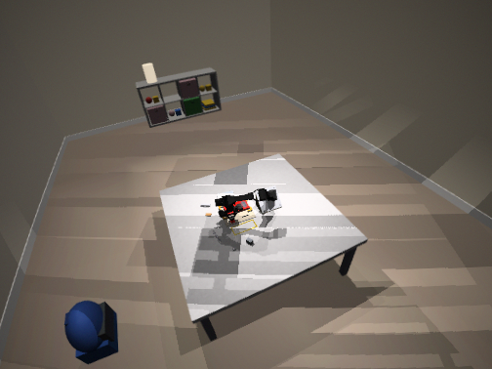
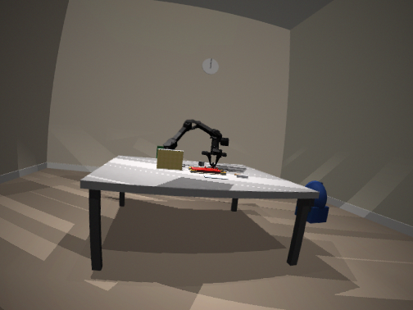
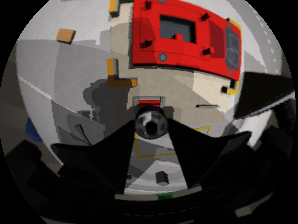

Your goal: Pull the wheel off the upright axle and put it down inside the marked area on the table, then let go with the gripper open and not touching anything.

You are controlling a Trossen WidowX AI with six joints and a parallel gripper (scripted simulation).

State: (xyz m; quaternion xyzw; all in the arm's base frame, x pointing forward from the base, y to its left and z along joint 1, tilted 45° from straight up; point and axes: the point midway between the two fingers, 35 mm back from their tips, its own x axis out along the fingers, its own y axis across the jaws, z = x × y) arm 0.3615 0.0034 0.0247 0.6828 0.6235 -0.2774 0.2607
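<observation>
Now: the beige base plate 9 cm to the right of my gripper tip, 7 cm behind it and 3 cm below it. The rest, counted from my gripper tip: grey wheel right at my gripper tip.
</observation>
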